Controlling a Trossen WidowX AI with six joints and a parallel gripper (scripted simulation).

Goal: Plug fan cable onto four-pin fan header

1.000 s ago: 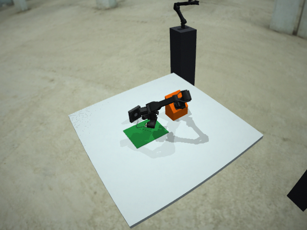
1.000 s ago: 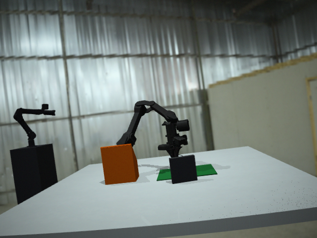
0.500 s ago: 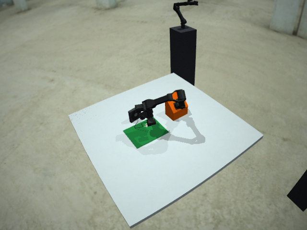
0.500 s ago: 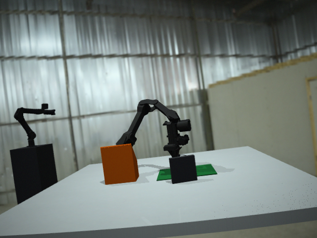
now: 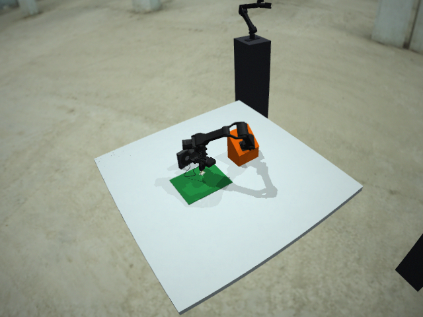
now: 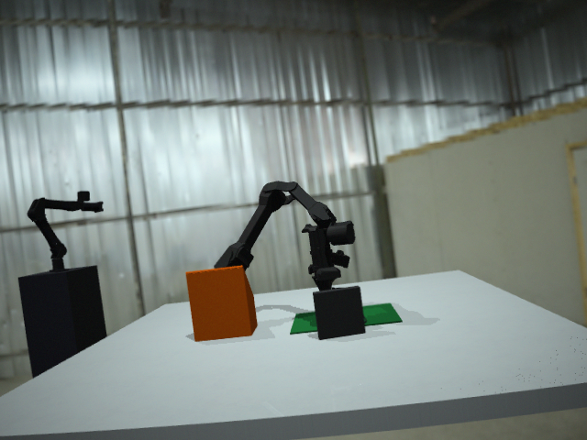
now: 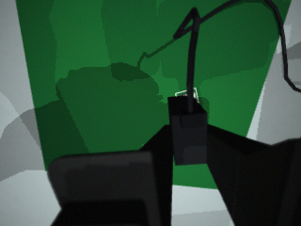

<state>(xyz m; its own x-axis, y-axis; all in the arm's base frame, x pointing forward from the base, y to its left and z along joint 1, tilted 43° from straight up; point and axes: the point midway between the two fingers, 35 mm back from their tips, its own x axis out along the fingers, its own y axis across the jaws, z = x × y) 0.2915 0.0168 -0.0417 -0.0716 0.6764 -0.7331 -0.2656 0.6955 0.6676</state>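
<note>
The pale four-pin header is 60 mm below my gripper tip and 20 mm to the right of it. From my gripper tip the other things lie so: black square fan 140 mm to the right, 40 mm ahead, 10 mm below; then black plug 10 mm ahead, 10 mm above; then green board 80 mm below, 40 mm to the left, 40 mm ahead.
</note>
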